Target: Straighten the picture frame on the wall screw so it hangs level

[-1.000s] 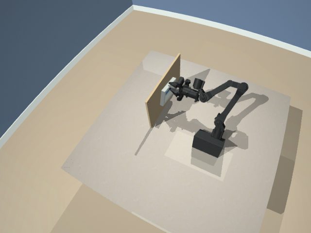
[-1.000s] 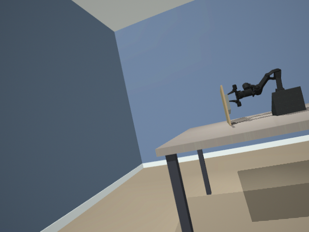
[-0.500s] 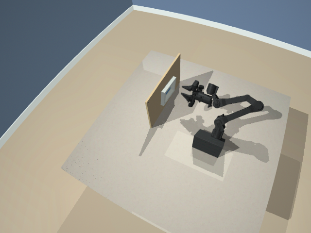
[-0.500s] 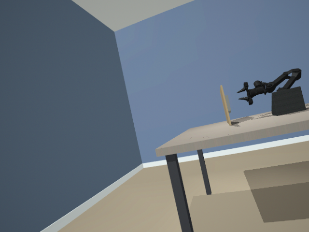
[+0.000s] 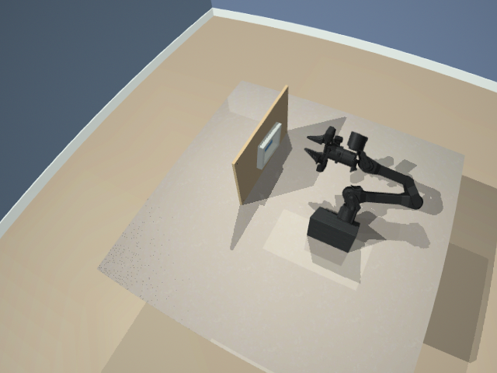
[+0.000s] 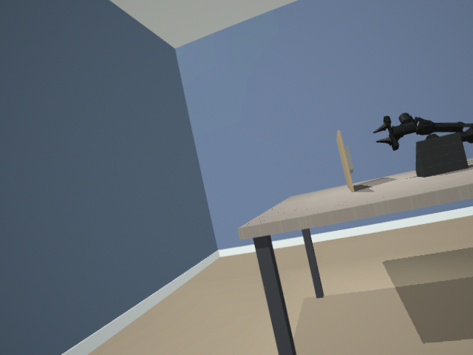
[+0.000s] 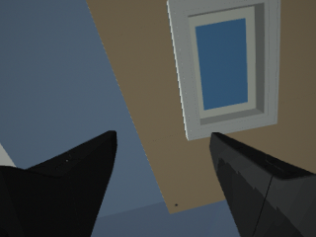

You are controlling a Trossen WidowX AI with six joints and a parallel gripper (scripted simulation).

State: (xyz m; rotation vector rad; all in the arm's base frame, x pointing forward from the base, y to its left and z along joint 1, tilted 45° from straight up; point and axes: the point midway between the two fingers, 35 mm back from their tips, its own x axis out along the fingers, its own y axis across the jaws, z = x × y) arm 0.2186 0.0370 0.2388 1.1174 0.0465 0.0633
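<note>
The picture frame lies 17 cm ahead of my gripper tip, 9 cm below it and 2 cm to the left of it. From my gripper tip the other things lie so: board (18 cm ahead, 10 cm below, 2 cm to the left).
</note>
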